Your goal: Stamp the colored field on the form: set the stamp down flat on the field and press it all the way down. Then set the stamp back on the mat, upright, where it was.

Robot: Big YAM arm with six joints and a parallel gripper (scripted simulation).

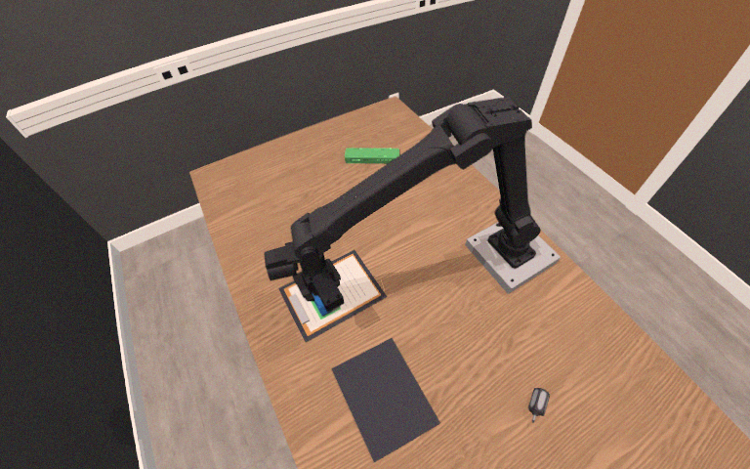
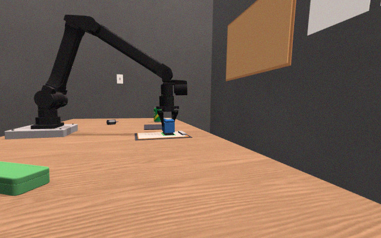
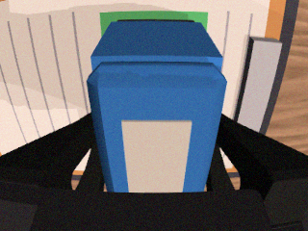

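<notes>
The blue stamp lies 1 cm below my hand. Round my hand: dark mat 29 cm to the left, 5 cm below, 2 cm behind; clipboard 4 cm below, 2 cm behind, 1 cm to the right; small dark object 50 cm to the left, 31 cm behind, 3 cm below.
</notes>
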